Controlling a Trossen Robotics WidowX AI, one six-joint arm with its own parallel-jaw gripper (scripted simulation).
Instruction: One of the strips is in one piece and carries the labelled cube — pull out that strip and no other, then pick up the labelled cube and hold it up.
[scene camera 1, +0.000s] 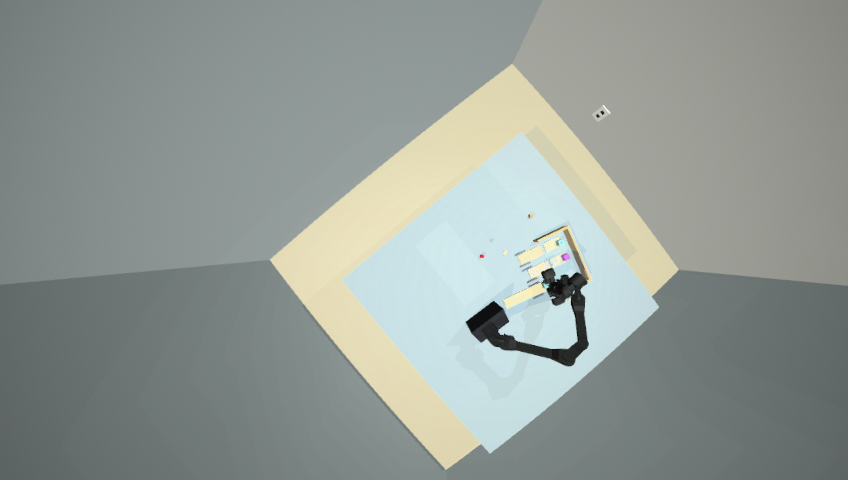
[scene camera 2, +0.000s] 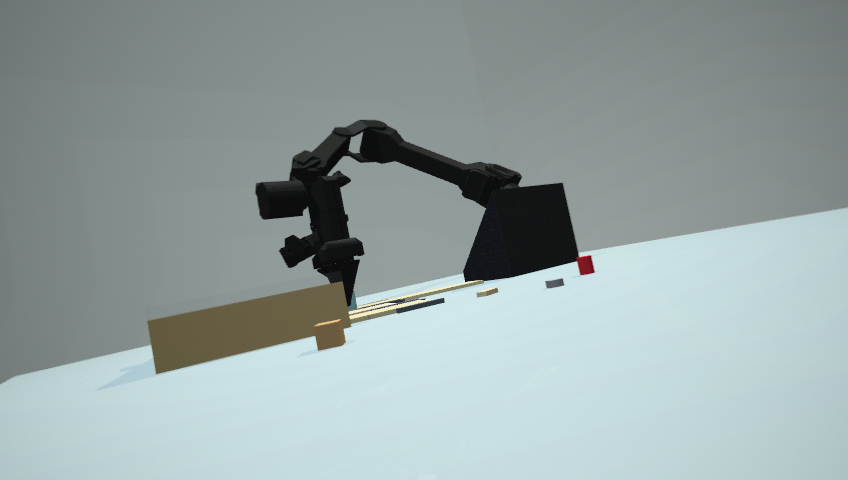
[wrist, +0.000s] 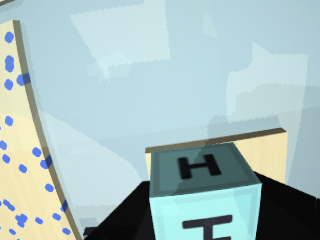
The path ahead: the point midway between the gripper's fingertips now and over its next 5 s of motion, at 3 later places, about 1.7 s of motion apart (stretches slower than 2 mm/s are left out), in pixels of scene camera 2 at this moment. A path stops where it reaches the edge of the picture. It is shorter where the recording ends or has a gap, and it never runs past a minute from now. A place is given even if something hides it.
My gripper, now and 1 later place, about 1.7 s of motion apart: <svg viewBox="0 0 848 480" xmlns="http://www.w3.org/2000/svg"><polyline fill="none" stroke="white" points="345,306 392,249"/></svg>
